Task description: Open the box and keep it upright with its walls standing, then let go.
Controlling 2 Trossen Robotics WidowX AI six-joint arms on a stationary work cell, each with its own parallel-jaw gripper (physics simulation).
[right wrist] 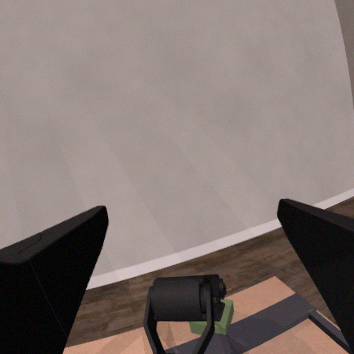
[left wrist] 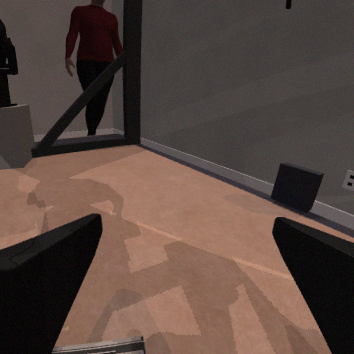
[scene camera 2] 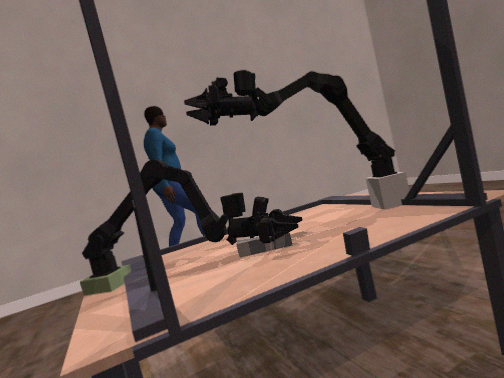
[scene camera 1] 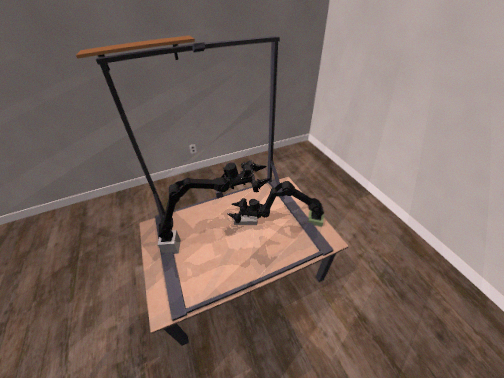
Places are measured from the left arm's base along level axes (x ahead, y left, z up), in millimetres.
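Pixels of known places: left gripper, fingertip midpoint: [left wrist: 189, 224] [scene camera 2: 300, 222] [scene camera 1: 229, 208]; right gripper, fingertip midpoint: [right wrist: 193, 210] [scene camera 2: 185, 108] [scene camera 1: 268, 172]; left arm's base at its link origin: [scene camera 2: 105, 272] [scene camera 1: 316, 216]; right arm's base at its link origin: [scene camera 2: 384, 175] [scene camera 1: 167, 237].
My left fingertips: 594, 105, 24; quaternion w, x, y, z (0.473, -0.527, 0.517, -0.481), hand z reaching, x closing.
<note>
Ahead of a thing's pixels: the offset from my left fingertips to its top centre, as dx, dy, dz. "pt": to the spot under its first point. Level surfaces: height alone.
A low, flat grey box {-126, +29, -25} [scene camera 1: 248, 221] [scene camera 2: 250, 247] lies on the table, partly hidden by the left gripper; no raised walls can be made out. Its edge {pt -46, +29, -27} [left wrist: 115, 346] shows at the bottom of the left wrist view. My left gripper [scene camera 1: 231, 209] [scene camera 2: 300, 222] [left wrist: 189, 224] is open and empty. It hangs low and level over the box, with its fingertips past the box's far end. My right gripper [scene camera 1: 267, 174] [scene camera 2: 186, 108] [right wrist: 193, 210] is open and empty, high above the table and away from the box.
The wooden table {dz -67} [scene camera 1: 215, 280] [scene camera 2: 300, 270] carries a dark frame [scene camera 1: 274, 100] [scene camera 2: 116, 120]. The left arm's green base [scene camera 1: 316, 220] [scene camera 2: 102, 284] and the right arm's pale base [scene camera 1: 169, 244] [scene camera 2: 390, 191] stand at opposite sides. A dark block {+141, -153, -10} [scene camera 2: 356, 241] [left wrist: 297, 186] stands at one edge.
</note>
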